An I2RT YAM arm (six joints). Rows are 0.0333 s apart.
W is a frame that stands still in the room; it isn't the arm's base.
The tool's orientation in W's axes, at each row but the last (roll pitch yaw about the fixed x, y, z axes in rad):
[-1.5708 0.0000 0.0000]
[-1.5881 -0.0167 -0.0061]
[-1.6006 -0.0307 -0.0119]
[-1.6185 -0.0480 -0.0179]
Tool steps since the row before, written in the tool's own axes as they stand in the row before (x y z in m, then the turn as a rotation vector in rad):
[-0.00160 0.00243 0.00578 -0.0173 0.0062 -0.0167]
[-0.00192 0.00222 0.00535 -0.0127 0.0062 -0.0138]
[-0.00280 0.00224 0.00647 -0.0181 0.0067 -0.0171]
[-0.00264 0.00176 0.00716 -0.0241 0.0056 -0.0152]
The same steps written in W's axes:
[-0.00160 0.00578 -0.00243 -0.0173 -0.0167 -0.0062]
[-0.00185 0.00532 -0.00234 -0.0127 -0.0138 -0.0062]
[-0.00265 0.00643 -0.00252 -0.0181 -0.0171 -0.0067]
[-0.00241 0.00711 -0.00222 -0.0241 -0.0150 -0.0060]

